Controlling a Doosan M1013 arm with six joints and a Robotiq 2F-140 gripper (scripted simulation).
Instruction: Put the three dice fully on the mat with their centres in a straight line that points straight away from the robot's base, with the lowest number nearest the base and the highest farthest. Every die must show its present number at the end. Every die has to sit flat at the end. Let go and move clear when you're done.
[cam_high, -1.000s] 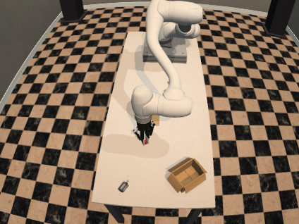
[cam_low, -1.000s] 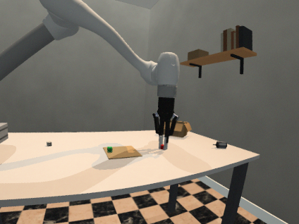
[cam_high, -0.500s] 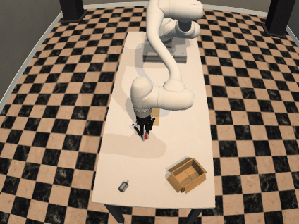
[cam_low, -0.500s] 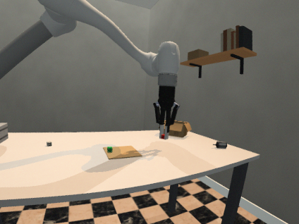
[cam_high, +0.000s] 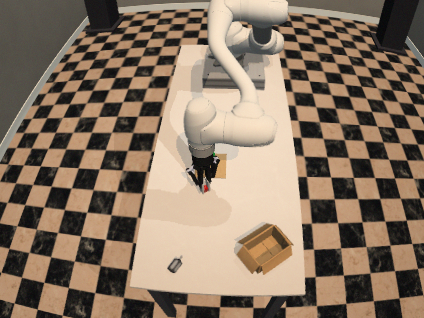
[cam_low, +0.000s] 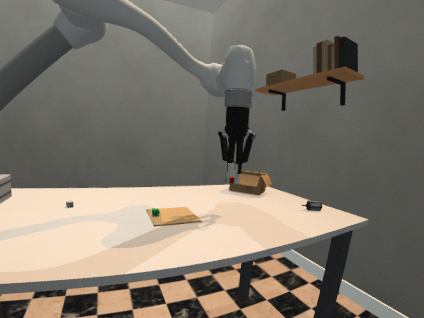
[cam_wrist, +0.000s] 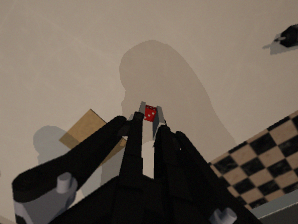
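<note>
Right now my hand is 20 cm past the tan mat, 13 cm above it and 1 cm to the left of it. The rest, counted from my hand: red die (2 cm below); green die (25 cm behind, 12 cm below, 1 cm to the right); dark object (30 cm ahead, 12 cm below, 7 cm to the right).
</note>
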